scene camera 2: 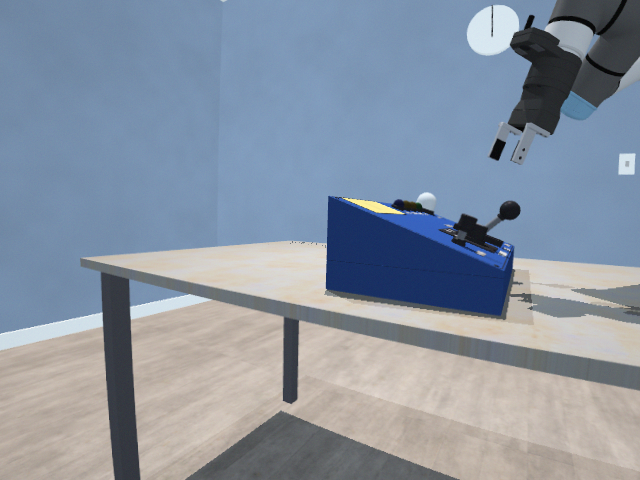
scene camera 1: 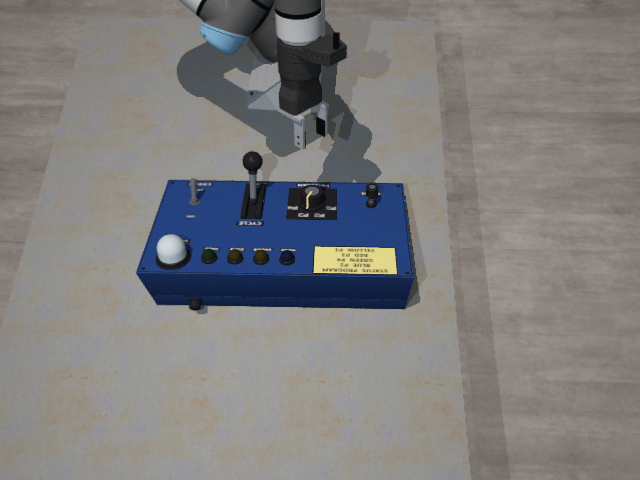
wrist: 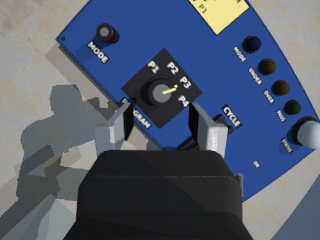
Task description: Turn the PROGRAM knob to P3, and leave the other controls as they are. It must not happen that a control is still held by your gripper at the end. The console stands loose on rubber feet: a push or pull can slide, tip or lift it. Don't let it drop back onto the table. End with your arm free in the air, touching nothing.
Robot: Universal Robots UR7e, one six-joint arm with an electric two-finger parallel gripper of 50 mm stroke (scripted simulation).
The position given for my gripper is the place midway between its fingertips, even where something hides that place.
In view: my gripper (scene camera 2: 504, 160) and a blue console (scene camera 1: 288, 244).
The blue console is seen too in scene camera 2 (scene camera 2: 372, 250) and in the wrist view (wrist: 216, 61). My gripper is seen too in scene camera 1 (scene camera 1: 311, 140) and in the wrist view (wrist: 161, 114).
